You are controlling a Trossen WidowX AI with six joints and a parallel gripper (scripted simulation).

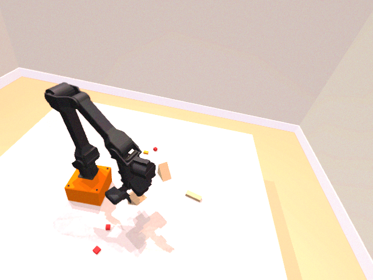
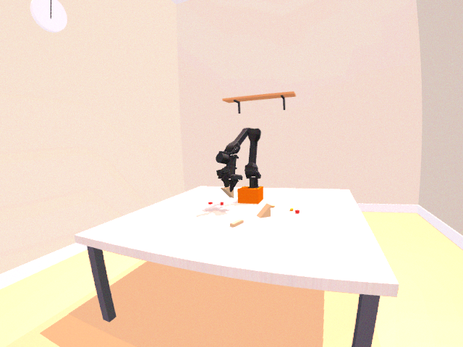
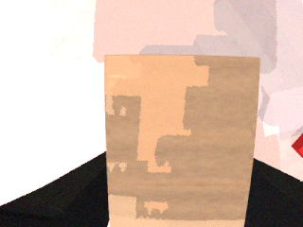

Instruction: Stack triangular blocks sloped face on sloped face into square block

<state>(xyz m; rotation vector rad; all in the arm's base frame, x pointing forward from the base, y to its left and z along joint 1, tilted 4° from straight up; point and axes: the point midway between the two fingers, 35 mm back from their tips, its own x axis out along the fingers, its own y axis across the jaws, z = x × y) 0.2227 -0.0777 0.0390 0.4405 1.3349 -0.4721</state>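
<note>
Now: the tan triangular block 10 mm behind my gripper tip and 10 mm above it. Also, from my gripper tip: yellow bit: 60 mm behind, 360 mm to the left, 100 mm below; tan plank: 240 mm ahead, 150 mm to the left, 100 mm below.
</note>
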